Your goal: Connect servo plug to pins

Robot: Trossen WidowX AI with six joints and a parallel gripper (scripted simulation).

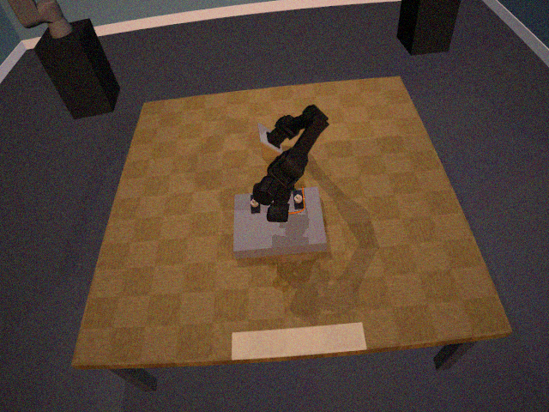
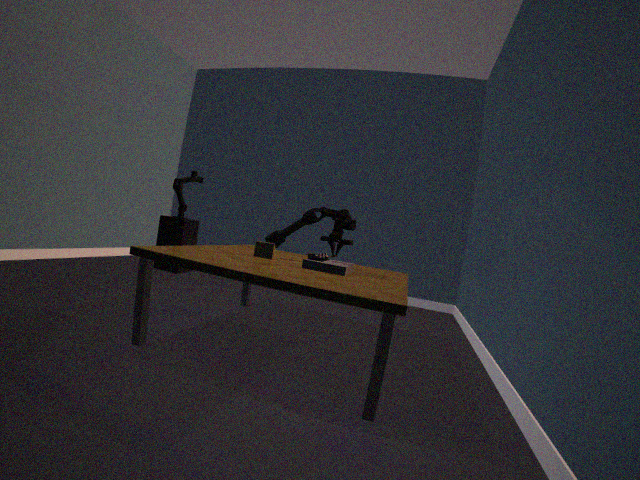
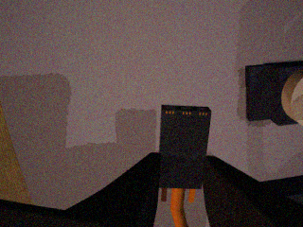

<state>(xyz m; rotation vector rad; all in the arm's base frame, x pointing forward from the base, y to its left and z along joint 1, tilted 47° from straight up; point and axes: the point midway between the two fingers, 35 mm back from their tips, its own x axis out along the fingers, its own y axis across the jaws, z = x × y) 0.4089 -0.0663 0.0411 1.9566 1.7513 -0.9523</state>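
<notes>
Now: gripper tip 13 cm past the yellow band, 2 cm to the left of it and 1 cm above it. From my gripper tip the other things lie so: servo 8 cm behind, 1 cm to the right, 4 cm below; then pin row 13 cm behind, 1 cm to the right, 3 cm below; then grey holder 3 cm ahead, 2 cm to the right, 6 cm below.
</notes>
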